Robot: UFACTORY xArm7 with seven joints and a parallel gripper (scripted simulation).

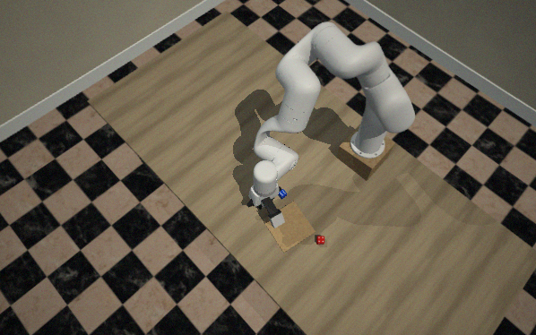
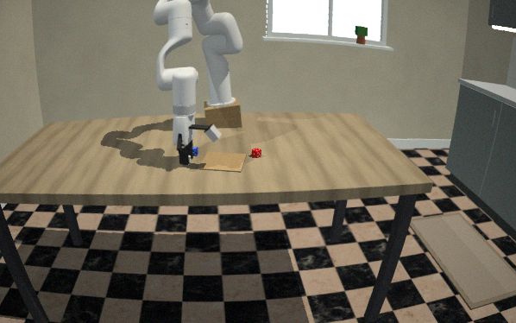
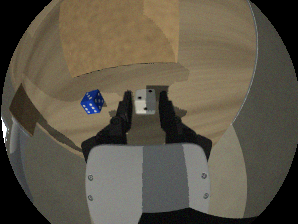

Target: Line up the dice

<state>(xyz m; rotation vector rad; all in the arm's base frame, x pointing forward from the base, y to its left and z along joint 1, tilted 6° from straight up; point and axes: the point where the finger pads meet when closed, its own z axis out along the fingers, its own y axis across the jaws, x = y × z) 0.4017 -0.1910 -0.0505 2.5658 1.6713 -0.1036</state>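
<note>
Right now the white die is 1 cm below my hand. Also, from my hand: blue die (7 cm behind, 3 cm to the left, 1 cm below); then red die (1 cm behind, 24 cm to the left, 1 cm below); then tan mat (1 cm ahead, 12 cm to the left, 2 cm below).
</note>
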